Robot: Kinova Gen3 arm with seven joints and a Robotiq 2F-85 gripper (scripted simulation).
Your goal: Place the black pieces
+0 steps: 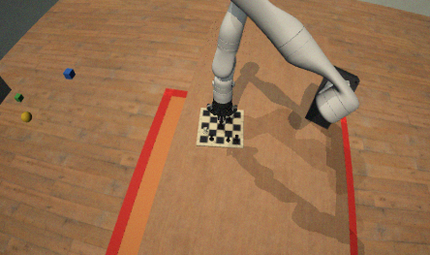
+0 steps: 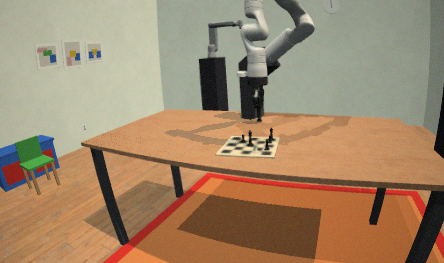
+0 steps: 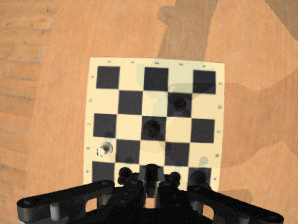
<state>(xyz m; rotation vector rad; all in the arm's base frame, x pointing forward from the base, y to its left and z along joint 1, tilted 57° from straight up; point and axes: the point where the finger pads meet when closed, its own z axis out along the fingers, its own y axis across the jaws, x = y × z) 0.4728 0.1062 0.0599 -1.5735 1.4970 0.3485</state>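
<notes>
Right now my hand is 13 cm above the chessboard, 4 cm to the left of it and 1 cm short of it. Also, from my hand: pale piece: 12 cm below, 7 cm ahead, 1 cm to the left.
</notes>
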